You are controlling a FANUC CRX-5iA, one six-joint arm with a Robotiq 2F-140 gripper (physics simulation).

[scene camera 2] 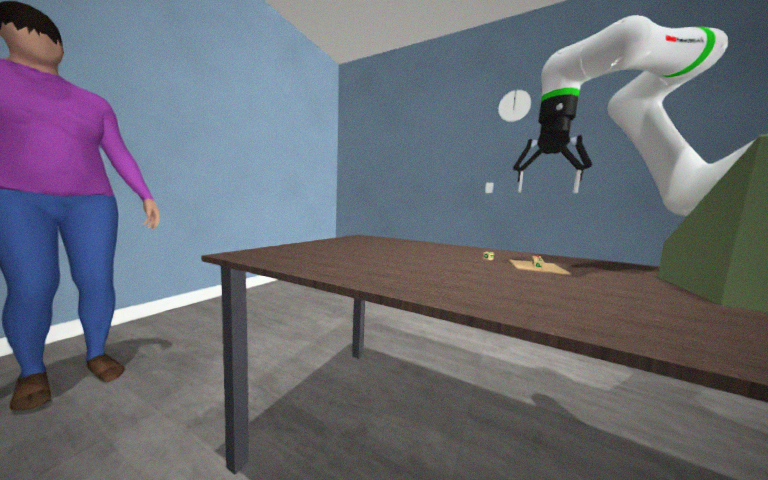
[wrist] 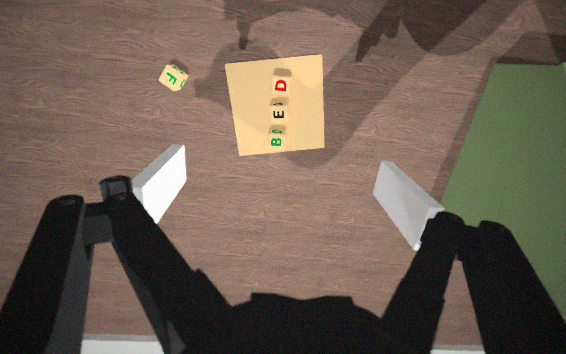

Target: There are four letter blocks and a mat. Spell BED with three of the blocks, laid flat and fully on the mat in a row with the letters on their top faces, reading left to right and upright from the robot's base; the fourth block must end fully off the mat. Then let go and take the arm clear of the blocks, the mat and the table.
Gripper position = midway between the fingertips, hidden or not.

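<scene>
My gripper (scene camera 2: pixel 546 192) is visible to me. From the wrist I can see a tan mat (wrist: pixel 249 83), and my gripper (wrist: pixel 283 170) appears there as well.
</scene>
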